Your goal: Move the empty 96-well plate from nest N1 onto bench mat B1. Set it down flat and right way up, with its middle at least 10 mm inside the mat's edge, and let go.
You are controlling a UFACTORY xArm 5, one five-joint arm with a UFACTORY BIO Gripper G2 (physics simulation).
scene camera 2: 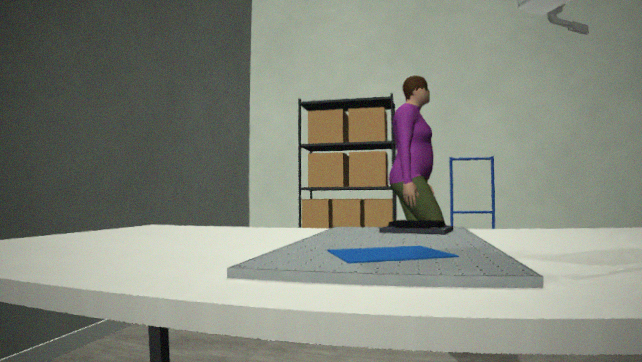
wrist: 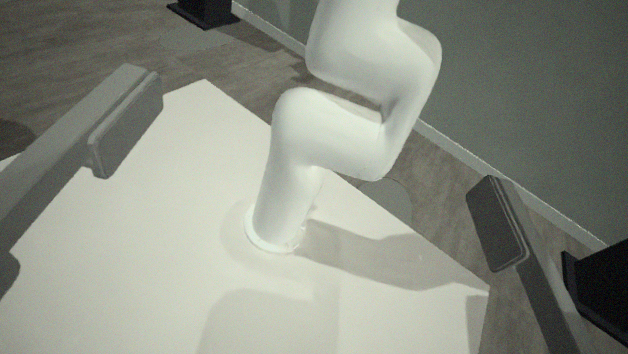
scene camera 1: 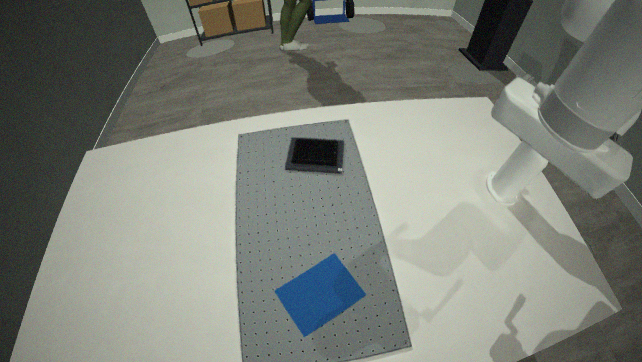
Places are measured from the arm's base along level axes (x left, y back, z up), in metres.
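Pixels of known places: hand, its tool point: (scene camera 2: pixel 615 11) (wrist: pixel 332 176); arm's base, origin of its link: (wrist: pixel 274 225) (scene camera 1: pixel 502 188).
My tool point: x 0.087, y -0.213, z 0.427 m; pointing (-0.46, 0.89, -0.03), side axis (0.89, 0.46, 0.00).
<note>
Ahead of a thing's pixels: the offset from my tool point to its top centre. Level surfaces: height alone.
The black 96-well plate @[dy -0.355, dx -0.315, dz -0.388 m] (scene camera 1: pixel 315 152) (scene camera 2: pixel 416 224) sits flat in the dark grey nest N1 @[dy -0.355, dx -0.315, dz -0.399 m] (scene camera 1: pixel 311 169) (scene camera 2: pixel 415 230) at the far end of the grey breadboard. The blue bench mat B1 @[dz -0.412 m] (scene camera 1: pixel 320 295) (scene camera 2: pixel 392 254) lies flat, turned at an angle, near the breadboard's front end. My gripper (wrist: pixel 311 175) is open and empty, its two fingers wide apart. It is high above the table and well away from the plate; part of it shows at the top right in the scene camera 2 view. Neither plate nor mat shows in the wrist view.
The grey breadboard (scene camera 1: pixel 300 215) (scene camera 2: pixel 385 280) lies on the white table @[dz -0.427 m] (scene camera 1: pixel 150 240) (scene camera 2: pixel 125 265). The arm's base (scene camera 1: pixel 515 175) (wrist: pixel 285 215) stands on the table, right of the breadboard in scene camera 1. A person (scene camera 1: pixel 292 25) (scene camera 2: pixel 412 145) stands beyond the table.
</note>
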